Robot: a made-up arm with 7 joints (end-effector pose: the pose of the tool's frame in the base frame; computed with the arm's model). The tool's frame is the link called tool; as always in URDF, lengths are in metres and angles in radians.
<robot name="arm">
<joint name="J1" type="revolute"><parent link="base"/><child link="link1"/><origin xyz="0 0 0.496" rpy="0 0 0"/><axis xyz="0 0 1"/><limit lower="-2.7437" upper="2.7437"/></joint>
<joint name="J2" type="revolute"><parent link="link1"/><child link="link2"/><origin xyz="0 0 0" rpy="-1.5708 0 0"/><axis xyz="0 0 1"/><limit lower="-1.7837" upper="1.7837"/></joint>
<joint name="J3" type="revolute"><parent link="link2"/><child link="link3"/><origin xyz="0 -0.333 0" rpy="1.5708 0 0"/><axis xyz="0 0 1"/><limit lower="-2.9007" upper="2.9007"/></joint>
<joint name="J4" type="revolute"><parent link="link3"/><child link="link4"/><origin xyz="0.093 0 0" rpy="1.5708 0 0"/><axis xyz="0 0 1"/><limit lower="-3.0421" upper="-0.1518"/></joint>
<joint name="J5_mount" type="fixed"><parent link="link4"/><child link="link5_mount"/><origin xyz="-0.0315 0.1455 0" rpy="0 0 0"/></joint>
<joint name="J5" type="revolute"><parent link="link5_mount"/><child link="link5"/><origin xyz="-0.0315 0.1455 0" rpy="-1.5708 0 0"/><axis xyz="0 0 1"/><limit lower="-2.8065" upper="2.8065"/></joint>
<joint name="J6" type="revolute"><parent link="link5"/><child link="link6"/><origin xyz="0 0 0" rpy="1.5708 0 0"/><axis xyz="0 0 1"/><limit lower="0.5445" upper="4.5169"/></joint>
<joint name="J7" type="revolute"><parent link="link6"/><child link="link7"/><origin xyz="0.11 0 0" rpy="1.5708 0 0"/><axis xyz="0 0 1"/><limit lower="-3.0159" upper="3.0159"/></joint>
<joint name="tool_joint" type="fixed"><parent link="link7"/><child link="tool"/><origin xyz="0 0 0" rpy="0 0 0"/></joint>
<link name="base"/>
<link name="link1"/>
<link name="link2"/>
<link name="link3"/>
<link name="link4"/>
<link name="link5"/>
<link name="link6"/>
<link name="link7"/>
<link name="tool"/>
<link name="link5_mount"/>
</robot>
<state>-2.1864 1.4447 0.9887 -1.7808 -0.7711 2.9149 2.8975</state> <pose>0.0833 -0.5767 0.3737 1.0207 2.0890 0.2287</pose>
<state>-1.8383 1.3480 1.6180 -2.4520 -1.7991 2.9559 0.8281</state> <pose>0.2810 -0.1681 0.6393 -2.1796 -0.1372 -1.4210</pose>
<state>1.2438 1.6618 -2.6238 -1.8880 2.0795 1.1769 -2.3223</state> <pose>0.3657 0.2202 0.8773 1.1696 2.1376 0.8688</pose>
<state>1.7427 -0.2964 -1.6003 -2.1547 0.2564 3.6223 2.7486</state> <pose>0.3961 -0.0645 0.8029 0.0467 1.7260 0.1349</pose>
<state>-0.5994 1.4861 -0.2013 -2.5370 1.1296 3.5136 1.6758</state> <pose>0.0871 -0.2478 0.2144 -0.2263 -2.2492 0.1357</pose>
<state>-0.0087 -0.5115 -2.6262 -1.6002 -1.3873 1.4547 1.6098</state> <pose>-0.5698 -0.2281 0.6152 -0.8322 -1.9498 -1.1824</pose>
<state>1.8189 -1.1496 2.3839 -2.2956 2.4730 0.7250 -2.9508</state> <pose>-0.1856 -0.3760 0.2422 1.4770 -0.4555 1.7015</pose>
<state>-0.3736 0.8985 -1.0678 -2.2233 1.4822 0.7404 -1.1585</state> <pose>0.1519 -0.4101 0.3802 -1.3417 0.8191 -0.5391</pose>
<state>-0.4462 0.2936 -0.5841 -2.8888 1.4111 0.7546 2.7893</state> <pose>0.1763 -0.1538 0.4183 -1.0919 -0.6187 -2.5076</pose>
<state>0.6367 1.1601 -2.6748 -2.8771 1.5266 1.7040 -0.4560</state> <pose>-0.0417 -0.1596 0.6995 -1.2505 2.2160 -1.5016</pose>
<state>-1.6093 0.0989 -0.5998 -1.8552 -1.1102 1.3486 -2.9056</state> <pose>-0.3103 -0.4054 0.7273 -1.7190 -0.7030 0.2247</pose>
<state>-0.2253 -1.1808 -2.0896 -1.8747 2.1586 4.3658 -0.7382</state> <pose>-0.4001 -0.1461 0.4611 1.5092 2.5054 0.4726</pose>
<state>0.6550 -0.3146 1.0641 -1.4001 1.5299 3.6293 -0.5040</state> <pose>-0.0681 0.2384 0.9881 -1.1604 -0.2066 -0.8290</pose>
